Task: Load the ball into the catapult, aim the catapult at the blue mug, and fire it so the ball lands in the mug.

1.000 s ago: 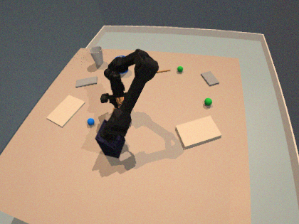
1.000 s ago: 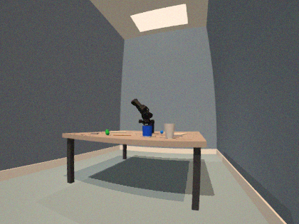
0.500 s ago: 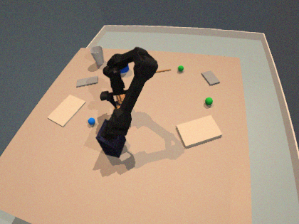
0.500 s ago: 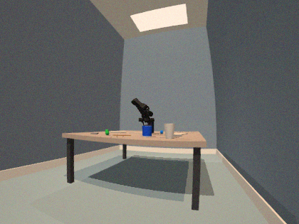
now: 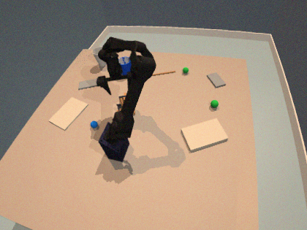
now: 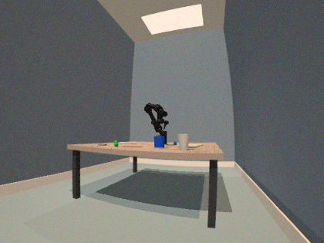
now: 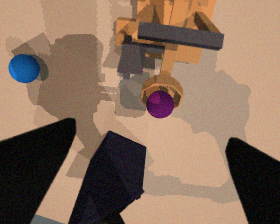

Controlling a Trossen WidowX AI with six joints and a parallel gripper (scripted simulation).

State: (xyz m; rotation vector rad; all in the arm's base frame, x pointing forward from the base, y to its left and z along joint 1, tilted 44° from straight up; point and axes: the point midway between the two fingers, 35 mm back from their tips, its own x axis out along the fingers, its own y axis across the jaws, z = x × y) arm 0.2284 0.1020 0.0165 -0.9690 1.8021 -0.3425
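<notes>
The purple ball lies 100 mm below my gripper tip, 40 mm behind it and 30 mm to the right of it. Also, from my gripper tip: blue ball (150 mm below, 140 mm to the left, 130 mm behind); then orange catapult (110 mm below, 20 mm ahead, 10 mm to the left); then blue mug (340 mm ahead, 150 mm to the left, 140 mm below).
</notes>
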